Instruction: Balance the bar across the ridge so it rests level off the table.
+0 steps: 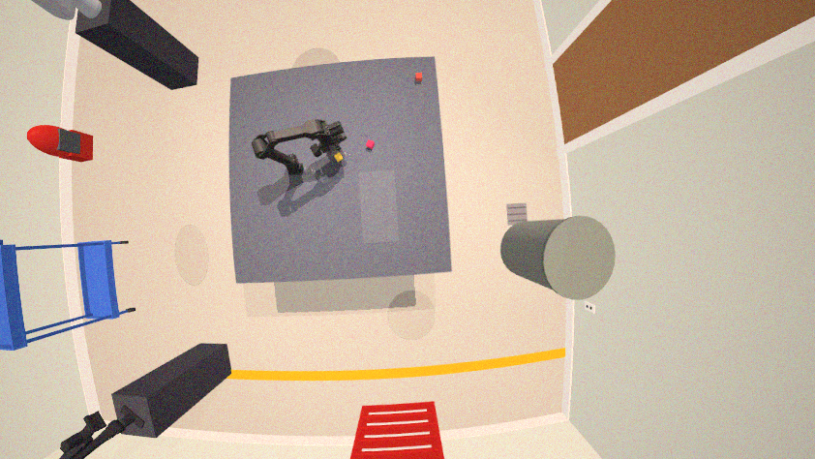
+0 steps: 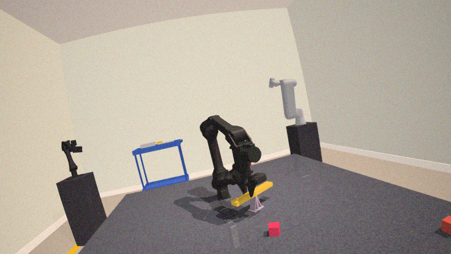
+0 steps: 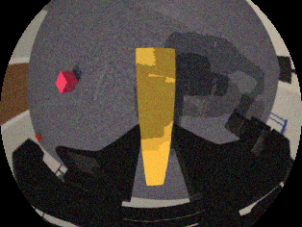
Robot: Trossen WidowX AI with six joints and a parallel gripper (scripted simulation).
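My gripper tip is now 20 mm to the right of the bar and 10 mm past it. Round my gripper tip: pink cube: 200 mm ahead, 50 mm below, 20 mm to the left.
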